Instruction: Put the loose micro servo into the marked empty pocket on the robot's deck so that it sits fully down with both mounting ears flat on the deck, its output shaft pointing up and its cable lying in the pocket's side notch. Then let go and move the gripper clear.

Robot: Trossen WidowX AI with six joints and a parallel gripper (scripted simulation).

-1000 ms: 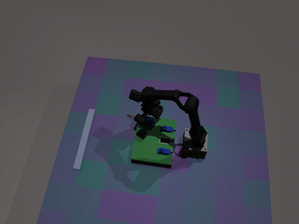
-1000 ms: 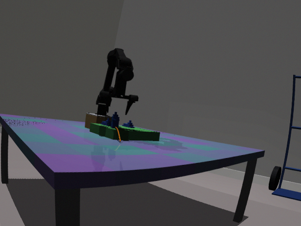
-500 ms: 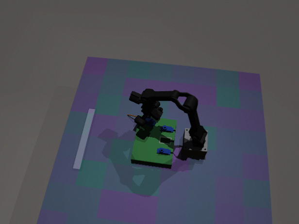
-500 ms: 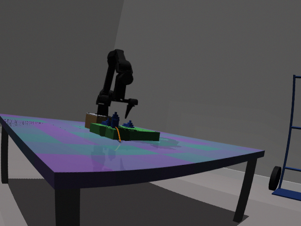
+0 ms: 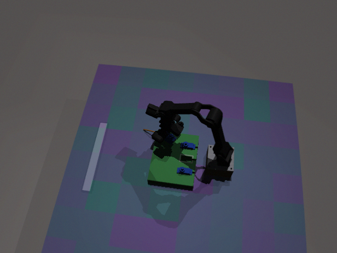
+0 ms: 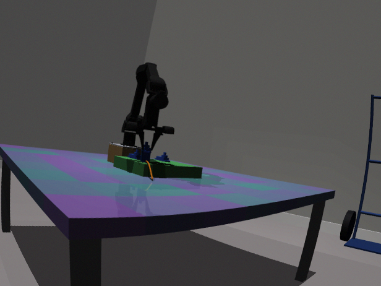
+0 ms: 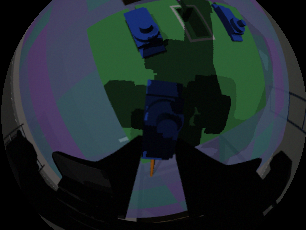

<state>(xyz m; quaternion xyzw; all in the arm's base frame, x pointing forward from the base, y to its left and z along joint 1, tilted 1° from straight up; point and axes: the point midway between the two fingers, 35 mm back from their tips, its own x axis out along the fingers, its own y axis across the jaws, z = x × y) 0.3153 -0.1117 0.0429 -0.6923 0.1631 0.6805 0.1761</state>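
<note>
The green deck is 10 mm behind my gripper tip, 100 mm to the left of it and 70 mm below it.
</note>
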